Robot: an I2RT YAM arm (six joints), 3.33 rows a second.
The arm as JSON. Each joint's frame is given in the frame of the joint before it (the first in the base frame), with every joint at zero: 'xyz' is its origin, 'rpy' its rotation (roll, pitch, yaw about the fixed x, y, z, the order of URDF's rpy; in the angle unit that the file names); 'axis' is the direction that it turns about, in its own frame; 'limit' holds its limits. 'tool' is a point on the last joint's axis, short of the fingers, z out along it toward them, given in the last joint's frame.
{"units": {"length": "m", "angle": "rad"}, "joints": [
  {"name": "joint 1", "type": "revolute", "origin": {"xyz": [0.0, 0.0, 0.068], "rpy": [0.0, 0.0, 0.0]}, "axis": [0.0, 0.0, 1.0], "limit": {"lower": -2.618, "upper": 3.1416}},
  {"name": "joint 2", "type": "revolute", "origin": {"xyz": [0.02, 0.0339, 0.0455], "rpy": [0.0, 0.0, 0.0]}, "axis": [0.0, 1.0, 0.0], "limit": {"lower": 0.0, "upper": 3.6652}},
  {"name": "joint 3", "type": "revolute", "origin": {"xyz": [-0.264, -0.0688, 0.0], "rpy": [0.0, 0.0, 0.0]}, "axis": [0.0, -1.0, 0.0], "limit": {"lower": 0.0, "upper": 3.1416}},
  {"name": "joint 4", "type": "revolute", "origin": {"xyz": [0.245, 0.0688, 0.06], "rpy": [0.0, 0.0, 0.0]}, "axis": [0.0, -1.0, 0.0], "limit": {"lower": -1.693, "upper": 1.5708}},
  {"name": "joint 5", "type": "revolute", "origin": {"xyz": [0.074, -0.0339, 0.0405], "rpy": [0.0, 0.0, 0.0]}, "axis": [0.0, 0.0, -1.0], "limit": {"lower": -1.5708, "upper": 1.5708}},
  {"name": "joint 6", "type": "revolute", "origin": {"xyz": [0.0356, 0.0, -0.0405], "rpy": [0.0, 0.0, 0.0]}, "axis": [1.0, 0.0, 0.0], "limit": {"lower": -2.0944, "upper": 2.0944}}
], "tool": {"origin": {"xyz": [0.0, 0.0, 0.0], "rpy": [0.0, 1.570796, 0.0]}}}
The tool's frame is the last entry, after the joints.
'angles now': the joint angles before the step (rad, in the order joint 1, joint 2, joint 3, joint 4, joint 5, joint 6). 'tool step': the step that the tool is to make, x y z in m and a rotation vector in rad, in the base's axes. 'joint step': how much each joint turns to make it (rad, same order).
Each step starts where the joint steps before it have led.
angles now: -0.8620 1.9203 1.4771 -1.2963 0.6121 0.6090
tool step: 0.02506 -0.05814 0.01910 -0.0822 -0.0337 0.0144
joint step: -0.0446 0.1843 0.3465 -0.0366 0.0321 -0.0690
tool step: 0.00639 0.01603 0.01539 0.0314 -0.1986 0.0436
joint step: 0.0245 -0.0889 -0.0592 0.0810 -0.1747 -0.0200
